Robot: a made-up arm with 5 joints. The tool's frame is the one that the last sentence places.
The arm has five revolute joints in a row. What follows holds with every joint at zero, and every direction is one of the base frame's. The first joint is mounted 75.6 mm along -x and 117 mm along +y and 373 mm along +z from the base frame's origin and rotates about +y. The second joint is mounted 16.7 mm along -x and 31.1 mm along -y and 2.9 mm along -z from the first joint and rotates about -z. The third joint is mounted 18.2 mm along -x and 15.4 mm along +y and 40.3 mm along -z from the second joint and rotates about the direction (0.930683, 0.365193, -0.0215). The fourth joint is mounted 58.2 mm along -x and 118.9 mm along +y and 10.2 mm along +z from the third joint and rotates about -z. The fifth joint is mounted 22.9 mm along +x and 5.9 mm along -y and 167.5 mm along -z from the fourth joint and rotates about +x. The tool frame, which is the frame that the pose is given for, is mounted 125.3 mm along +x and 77 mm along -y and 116.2 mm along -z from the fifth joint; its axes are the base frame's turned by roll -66.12, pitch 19.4 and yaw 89.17 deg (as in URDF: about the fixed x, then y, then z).
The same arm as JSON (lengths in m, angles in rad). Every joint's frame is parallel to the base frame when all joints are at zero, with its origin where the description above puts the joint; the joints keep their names.
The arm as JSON. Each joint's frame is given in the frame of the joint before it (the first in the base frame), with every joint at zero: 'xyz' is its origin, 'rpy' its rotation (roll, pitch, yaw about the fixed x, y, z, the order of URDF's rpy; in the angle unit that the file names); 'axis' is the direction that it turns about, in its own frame. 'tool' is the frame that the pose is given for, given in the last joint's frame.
{
  "units": {
    "length": "m",
    "angle": "rad"
  },
  "joints": [
    {
      "name": "joint 1",
      "type": "revolute",
      "origin": {
        "xyz": [
          -0.0756,
          0.117,
          0.373
        ],
        "rpy": [
          0.0,
          0.0,
          0.0
        ]
      },
      "axis": [
        0.0,
        1.0,
        0.0
      ]
    },
    {
      "name": "joint 2",
      "type": "revolute",
      "origin": {
        "xyz": [
          -0.0167,
          -0.0311,
          -0.0029
        ],
        "rpy": [
          0.0,
          0.0,
          0.0
        ]
      },
      "axis": [
        0.0,
        0.0,
        -1.0
      ]
    },
    {
      "name": "joint 3",
      "type": "revolute",
      "origin": {
        "xyz": [
          -0.0182,
          0.0154,
          -0.0403
        ],
        "rpy": [
          0.0,
          0.0,
          0.0
        ]
      },
      "axis": [
        0.930683,
        0.365193,
        -0.0215
      ]
    },
    {
      "name": "joint 4",
      "type": "revolute",
      "origin": {
        "xyz": [
          -0.0582,
          0.1189,
          0.0102
        ],
        "rpy": [
          0.0,
          0.0,
          0.0
        ]
      },
      "axis": [
        0.0,
        0.0,
        -1.0
      ]
    },
    {
      "name": "joint 5",
      "type": "revolute",
      "origin": {
        "xyz": [
          0.0229,
          -0.0059,
          -0.1675
        ],
        "rpy": [
          0.0,
          0.0,
          0.0
        ]
      },
      "axis": [
        1.0,
        0.0,
        0.0
      ]
    }
  ],
  "tool": {
    "origin": {
      "xyz": [
        0.1253,
        -0.077,
        -0.1162
      ],
      "rpy": [
        -1.154,
        0.3386,
        1.5563
      ]
    }
  }
}

